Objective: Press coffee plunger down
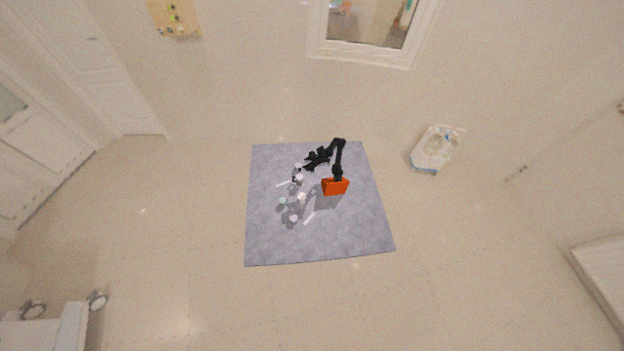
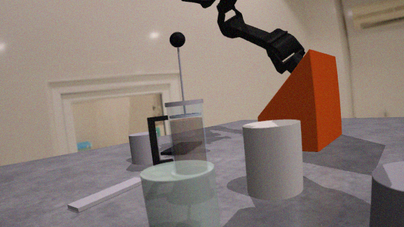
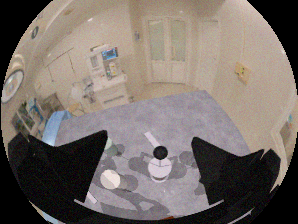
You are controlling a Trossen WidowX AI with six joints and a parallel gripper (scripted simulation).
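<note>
My gripper tip is now 24 cm above the coffee press, 4 cm short of it and 3 cm to the left of it. The rest, counted from my gripper tip: dark flat plate: 36 cm below, 23 cm to the right, 14 cm behind.
</note>
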